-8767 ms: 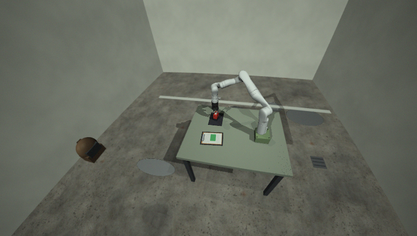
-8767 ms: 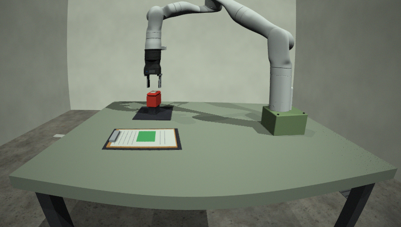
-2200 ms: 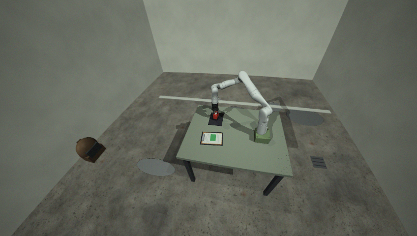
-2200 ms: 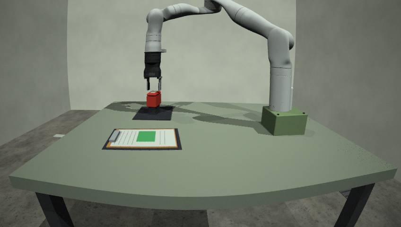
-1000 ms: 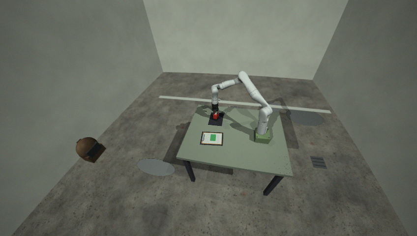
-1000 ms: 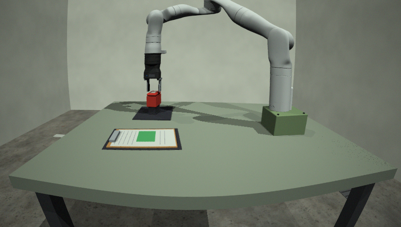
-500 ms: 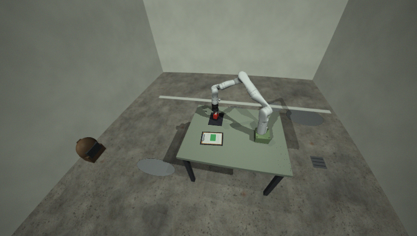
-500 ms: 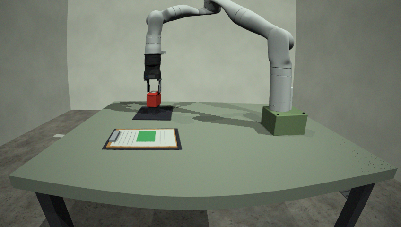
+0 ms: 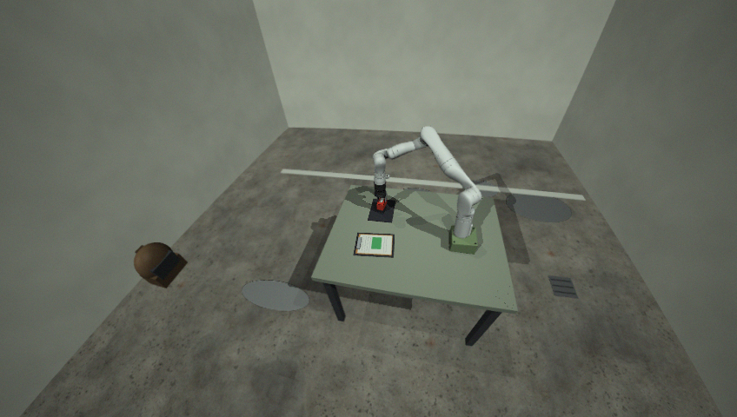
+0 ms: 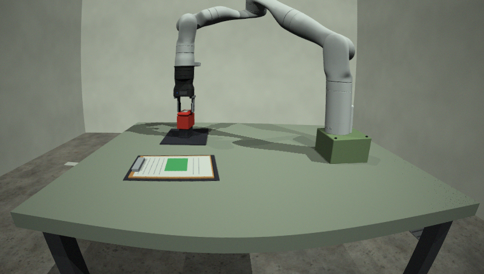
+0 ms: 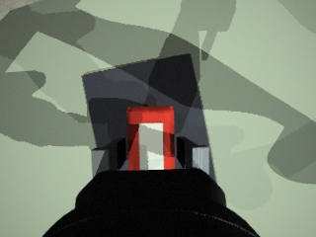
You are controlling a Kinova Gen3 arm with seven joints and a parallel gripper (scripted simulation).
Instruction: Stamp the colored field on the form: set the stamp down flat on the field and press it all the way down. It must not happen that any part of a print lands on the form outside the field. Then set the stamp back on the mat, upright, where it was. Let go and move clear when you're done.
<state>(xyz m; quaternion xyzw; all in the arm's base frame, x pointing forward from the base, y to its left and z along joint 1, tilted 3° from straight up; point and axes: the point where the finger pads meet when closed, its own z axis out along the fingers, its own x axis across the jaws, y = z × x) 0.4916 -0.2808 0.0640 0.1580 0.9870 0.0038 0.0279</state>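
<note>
My gripper is now 6 cm above the red stamp. The rest, counted from my hand: clipboard 31 cm to the left, 11 cm below, 5 cm ahead; dark mat 11 cm below.
</note>
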